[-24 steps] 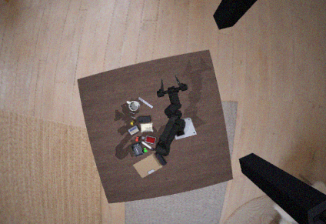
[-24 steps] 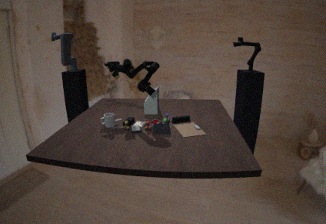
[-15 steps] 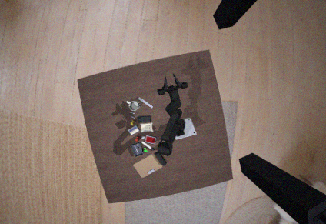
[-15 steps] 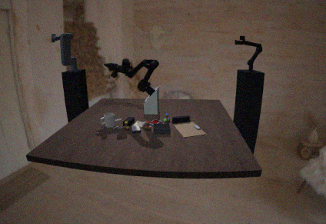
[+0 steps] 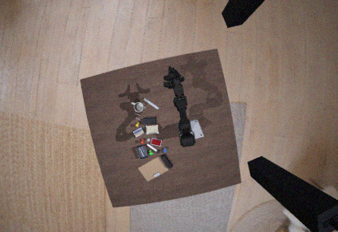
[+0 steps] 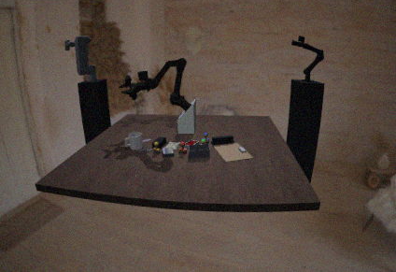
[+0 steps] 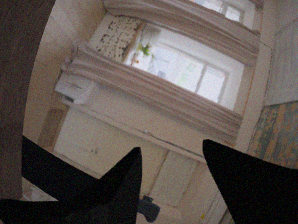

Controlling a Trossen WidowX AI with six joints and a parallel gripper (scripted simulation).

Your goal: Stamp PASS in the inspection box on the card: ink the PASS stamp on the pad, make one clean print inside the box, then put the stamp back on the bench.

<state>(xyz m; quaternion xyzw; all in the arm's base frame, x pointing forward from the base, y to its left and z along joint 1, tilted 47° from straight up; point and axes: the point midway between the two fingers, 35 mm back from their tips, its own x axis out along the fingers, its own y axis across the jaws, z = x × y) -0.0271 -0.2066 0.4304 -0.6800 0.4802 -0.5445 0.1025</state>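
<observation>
The green-knobbed stamp lies 370 mm ahead of my gripper tip, 580 mm to the left of it and 290 mm below it. From my gripper tip the other things lie so: yellow stamp: 400 mm ahead, 320 mm to the left, 290 mm below; white mug: 340 mm ahead, 170 mm to the left, 270 mm below; white card: 300 mm ahead, 400 mm to the left, 310 mm below.
</observation>
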